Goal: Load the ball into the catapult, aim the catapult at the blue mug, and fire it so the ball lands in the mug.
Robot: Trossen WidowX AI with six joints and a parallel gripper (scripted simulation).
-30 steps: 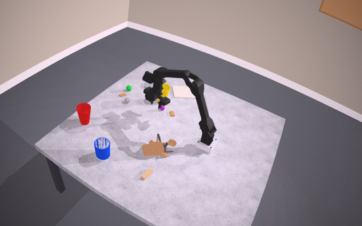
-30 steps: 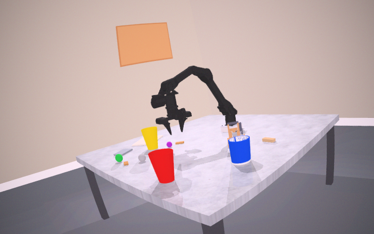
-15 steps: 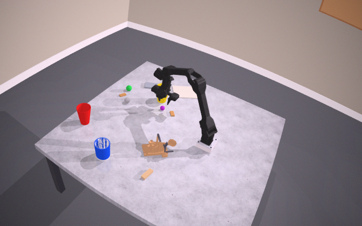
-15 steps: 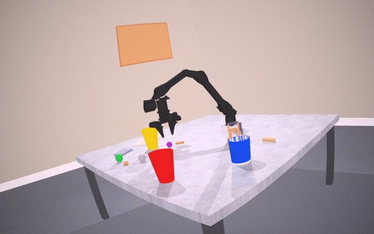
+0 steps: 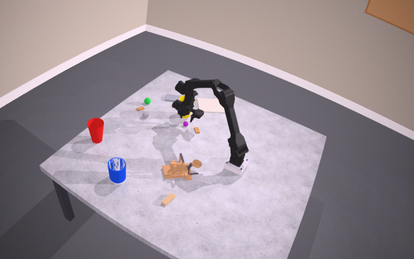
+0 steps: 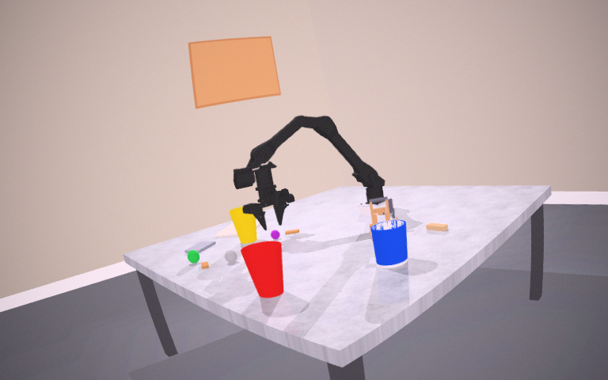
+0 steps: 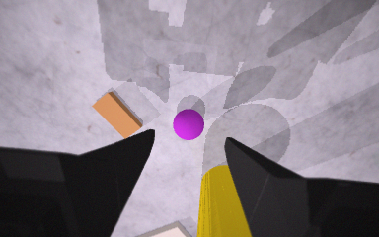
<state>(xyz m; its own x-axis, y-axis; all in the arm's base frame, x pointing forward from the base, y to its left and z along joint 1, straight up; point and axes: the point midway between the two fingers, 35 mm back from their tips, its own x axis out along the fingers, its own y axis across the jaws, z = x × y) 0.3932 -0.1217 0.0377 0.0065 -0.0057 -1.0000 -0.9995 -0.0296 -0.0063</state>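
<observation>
My gripper tip is 2 cm above the purple ball. Round my gripper tip: grey ball: 23 cm ahead, 9 cm to the left, 2 cm below; yellow cup: 9 cm to the right, 6 cm ahead, 1 cm below; grey plate: 21 cm ahead, 20 cm to the right, 4 cm below.
</observation>
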